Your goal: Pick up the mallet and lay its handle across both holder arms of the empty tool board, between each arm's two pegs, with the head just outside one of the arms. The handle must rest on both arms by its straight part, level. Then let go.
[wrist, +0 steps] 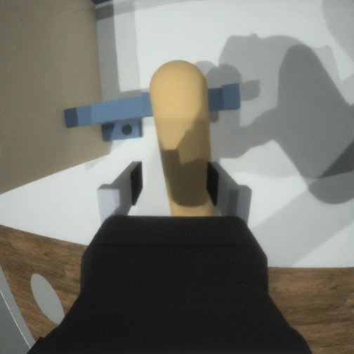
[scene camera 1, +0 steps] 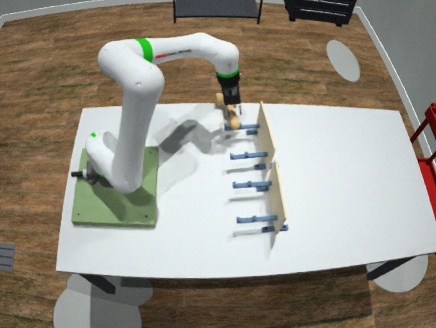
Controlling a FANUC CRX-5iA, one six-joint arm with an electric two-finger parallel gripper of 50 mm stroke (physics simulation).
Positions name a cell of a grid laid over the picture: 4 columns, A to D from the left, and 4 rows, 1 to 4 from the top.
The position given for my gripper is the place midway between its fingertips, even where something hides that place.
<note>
I see my gripper (wrist: B2), a wooden mallet (wrist: C2), a tool board (scene camera 1: C2) and a tool board (scene camera 1: C3).
</note>
